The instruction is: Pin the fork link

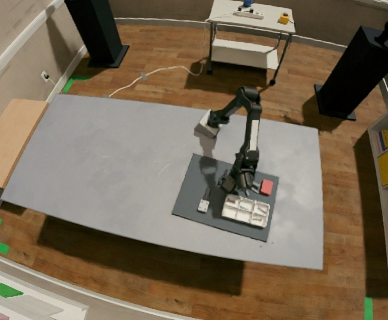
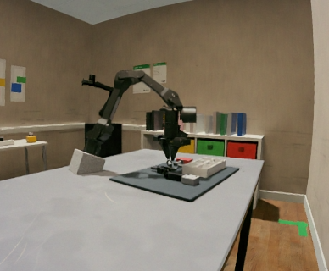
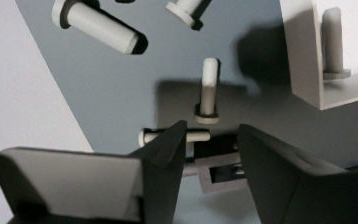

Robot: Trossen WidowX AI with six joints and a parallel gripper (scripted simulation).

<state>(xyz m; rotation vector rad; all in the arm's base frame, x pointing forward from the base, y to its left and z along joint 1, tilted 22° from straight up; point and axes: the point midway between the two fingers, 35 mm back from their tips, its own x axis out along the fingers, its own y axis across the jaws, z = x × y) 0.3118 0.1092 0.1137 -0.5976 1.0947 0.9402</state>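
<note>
My hand is 20 mm past the fork link, 50 mm to the left of it and 70 mm above it. The rest, counted from my hand: mat: 60 mm ahead, 10 mm to the right, 80 mm below; headed pin: 30 mm ahead, 70 mm to the left, 70 mm below; thick pin: 40 mm behind, 80 mm to the left, 70 mm below.
</note>
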